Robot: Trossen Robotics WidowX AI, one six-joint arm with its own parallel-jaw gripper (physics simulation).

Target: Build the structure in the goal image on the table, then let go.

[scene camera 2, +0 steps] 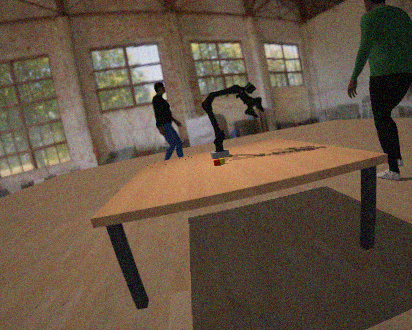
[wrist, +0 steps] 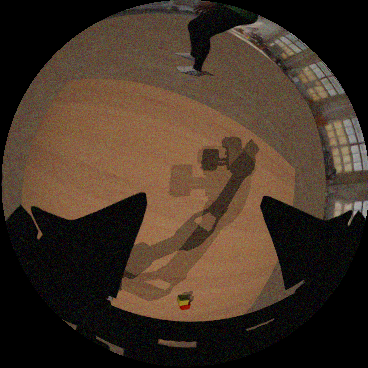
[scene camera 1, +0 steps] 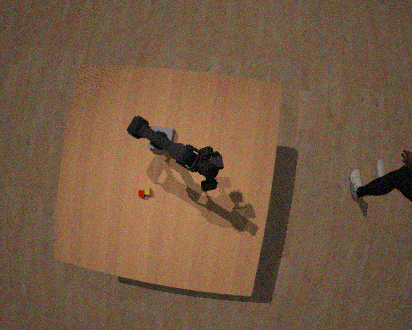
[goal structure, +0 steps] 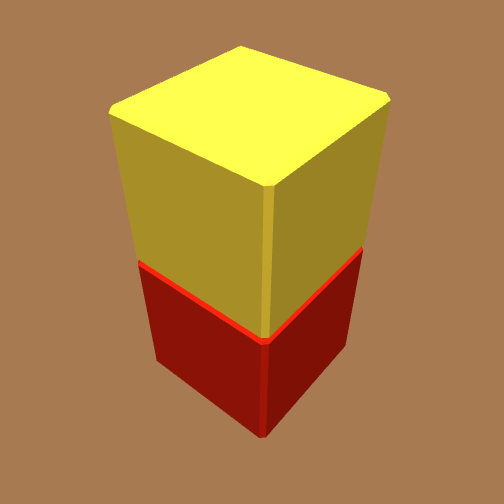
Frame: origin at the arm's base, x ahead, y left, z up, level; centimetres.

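Seen in the pictures: gripper, fingertip midpoint: point(scene camera 2: 261, 114) point(wrist: 207, 200); arm's base, link origin: point(scene camera 2: 219, 151).
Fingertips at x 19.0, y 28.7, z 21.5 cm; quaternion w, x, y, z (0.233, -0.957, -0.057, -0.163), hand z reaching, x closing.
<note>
Offsets run from my fingertips to a thing's top centre. Level surfaces: height alone.
A red cube {dz -22.5, dx +9.1, dy -41.5 cm} point(scene camera 1: 141, 193) point(scene camera 2: 217, 162) point(wrist: 185, 307) and a yellow cube {dz -22.5, dx +8.2, dy -38.0 cm} point(scene camera 1: 147, 191) point(scene camera 2: 222, 161) point(wrist: 183, 302) sit side by side on the table, close together or touching. Whether they touch is too small to tell. A dark green-looking face shows beside the yellow one in the wrist view; whether it is a shaded side or another block is unclear. My gripper point(scene camera 1: 212, 173) point(scene camera 2: 256, 109) point(wrist: 207, 200) is open and empty, high above the table, well to the right of the cubes in scene camera 1.
The wooden table {dz -25.8 cm} point(scene camera 1: 110, 235) point(scene camera 2: 165, 197) carries the arm's grey base point(scene camera 1: 169, 133) point(scene camera 2: 219, 154), behind the cubes in scene camera 2. Shadows of the arm fall across the table. A person in green point(scene camera 2: 387, 45) stands on the floor beyond the table, and another in dark clothes point(scene camera 2: 162, 112) stands behind.
</note>
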